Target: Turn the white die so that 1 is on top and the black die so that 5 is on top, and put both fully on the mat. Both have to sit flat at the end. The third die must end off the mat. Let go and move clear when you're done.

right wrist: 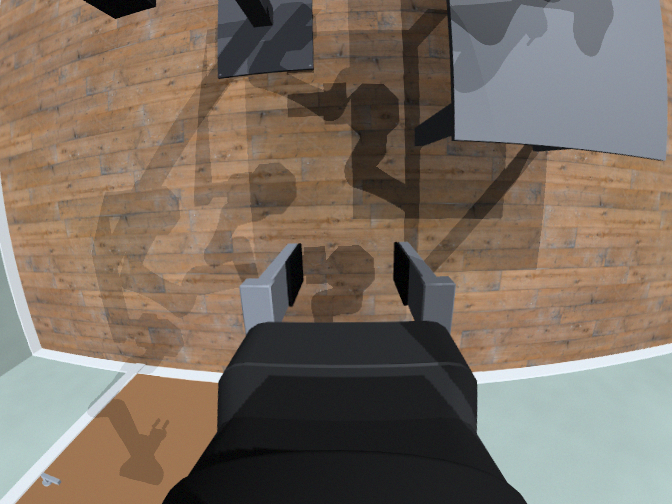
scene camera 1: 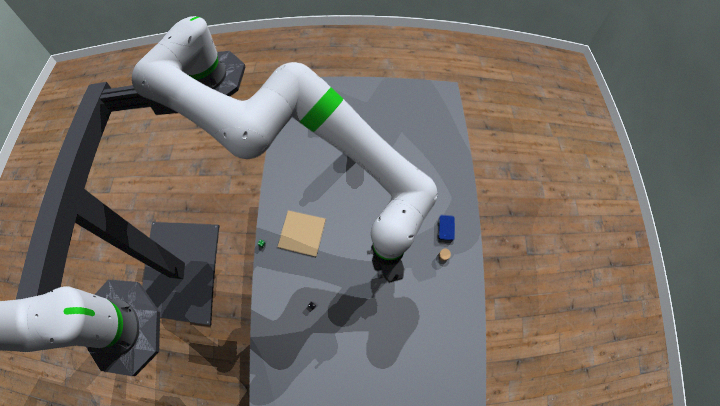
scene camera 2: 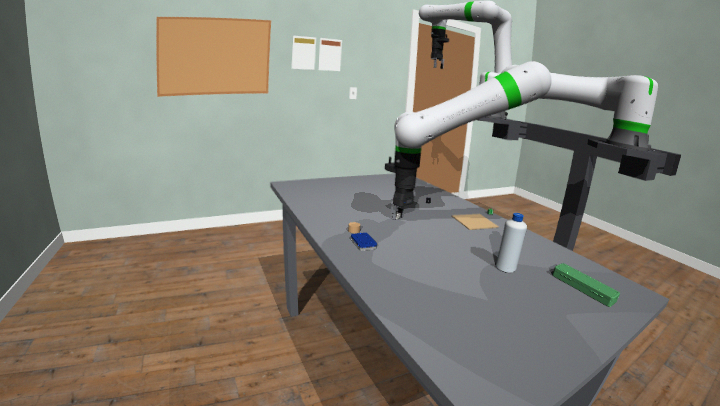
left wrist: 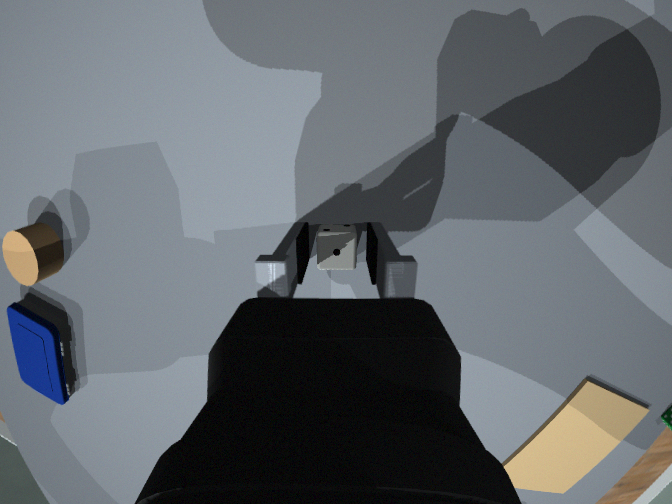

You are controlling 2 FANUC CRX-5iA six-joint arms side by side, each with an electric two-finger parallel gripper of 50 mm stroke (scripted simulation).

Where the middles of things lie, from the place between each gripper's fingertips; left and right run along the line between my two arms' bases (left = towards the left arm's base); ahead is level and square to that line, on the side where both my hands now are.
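Scene:
The tan mat point(scene camera 1: 301, 233) is 300 mm behind my left hand point(scene camera 2: 396, 217), and it's 90 mm to the left of that hand and 20 mm below it. Still going from my left hand, there's a white bottle point(scene camera 2: 514, 232) that's 440 mm to the left of it, 170 mm behind it and 60 mm above it, and a green box point(scene camera 2: 606, 295) that's 620 mm to the left of it and 340 mm behind it.
As for my right hand, the tan mat is 310 mm ahead of it, 960 mm to the left of it and 680 mm below it.

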